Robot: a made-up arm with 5 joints.
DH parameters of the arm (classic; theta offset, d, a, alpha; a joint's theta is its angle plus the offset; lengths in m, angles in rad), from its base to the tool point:
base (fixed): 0 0 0.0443 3.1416
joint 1: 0 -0.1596 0.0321 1.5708
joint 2: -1.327 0 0.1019 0
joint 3: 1.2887 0 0.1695 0
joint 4: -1.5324 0.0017 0 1.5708
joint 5: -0.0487 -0.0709 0 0
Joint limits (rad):
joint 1: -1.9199..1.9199
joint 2: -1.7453..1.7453
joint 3: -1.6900..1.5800
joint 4: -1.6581..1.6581
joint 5: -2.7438..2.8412
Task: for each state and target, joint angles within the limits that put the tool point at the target. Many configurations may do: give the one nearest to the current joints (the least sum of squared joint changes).
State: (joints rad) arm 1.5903 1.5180 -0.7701 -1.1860 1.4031
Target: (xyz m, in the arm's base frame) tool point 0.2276 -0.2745 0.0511
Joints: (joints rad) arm 0.9872 1.5374 -0.8075 -1.0288 1.4031
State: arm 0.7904 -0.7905 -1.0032 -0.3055 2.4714
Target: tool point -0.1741 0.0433 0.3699
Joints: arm 0.1881 -1.0013 -1.2750 -0.7020 2.4714
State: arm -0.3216 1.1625 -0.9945 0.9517 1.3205
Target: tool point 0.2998 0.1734 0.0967
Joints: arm -0.5908 1.0293 -0.8561 1.2374 1.3205
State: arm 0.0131 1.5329 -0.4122 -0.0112 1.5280
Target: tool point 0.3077 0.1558 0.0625
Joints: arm -0.5286 0.7872 -0.1427 0.1974 1.5280
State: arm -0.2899 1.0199 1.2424 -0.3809 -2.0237
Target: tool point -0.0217 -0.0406 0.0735
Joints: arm -0.5734 0.9825 1.5800 0.2577 -2.0237
